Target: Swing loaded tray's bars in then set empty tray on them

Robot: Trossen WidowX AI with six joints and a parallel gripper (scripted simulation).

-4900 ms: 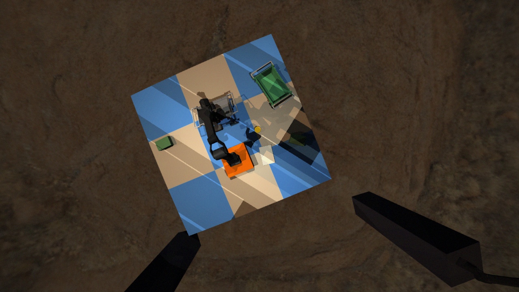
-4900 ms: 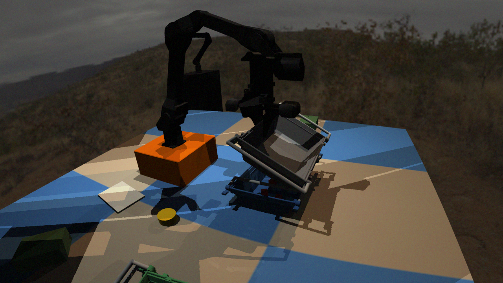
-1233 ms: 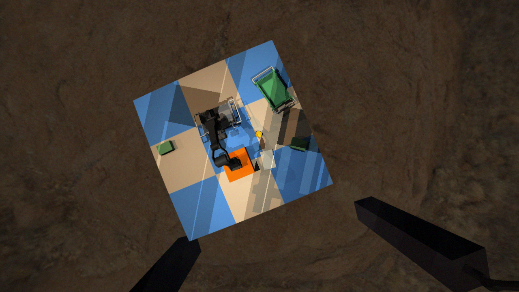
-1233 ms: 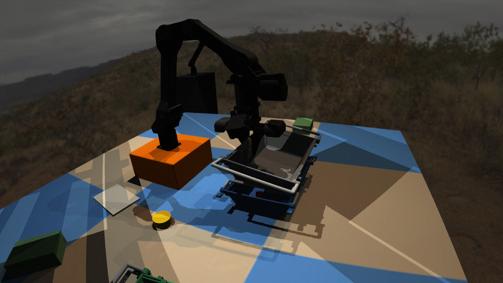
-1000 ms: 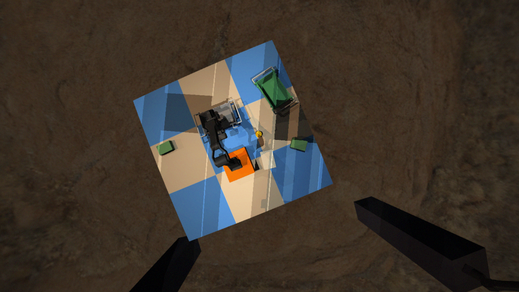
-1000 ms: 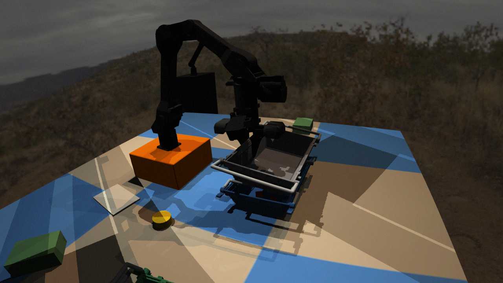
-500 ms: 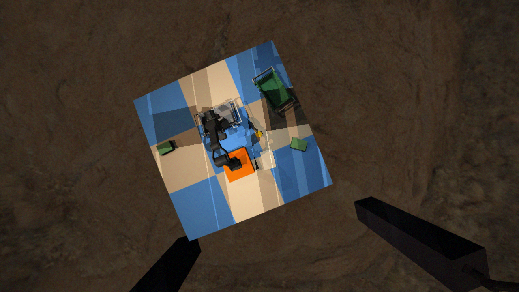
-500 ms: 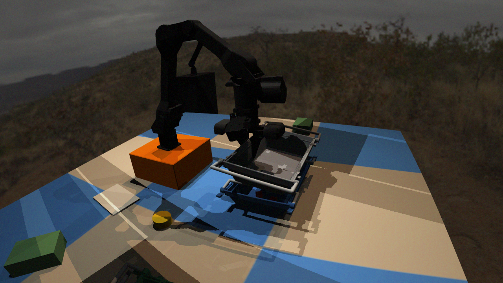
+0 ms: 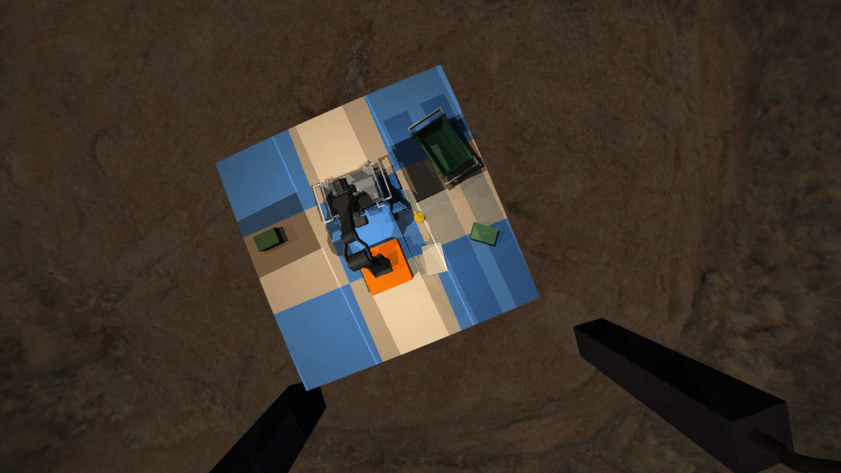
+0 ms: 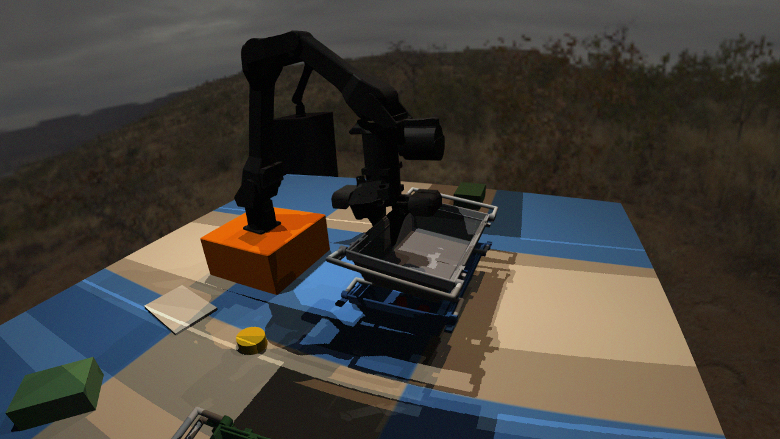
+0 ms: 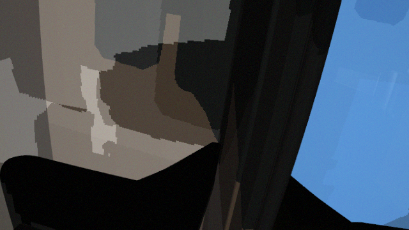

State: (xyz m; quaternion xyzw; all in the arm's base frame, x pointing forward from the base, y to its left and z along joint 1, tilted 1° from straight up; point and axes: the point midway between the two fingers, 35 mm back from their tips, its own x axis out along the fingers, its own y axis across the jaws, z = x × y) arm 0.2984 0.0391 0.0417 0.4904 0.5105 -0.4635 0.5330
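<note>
My gripper tip is now 7 cm short of the dark plastic tray, 2 cm below it and 1 cm to the right of it. Also, from my gripper tip: yellow disc 26 cm to the right, 11 cm behind, 8 cm below; pale flat square 33 cm behind, 28 cm to the right, 9 cm below.
</note>
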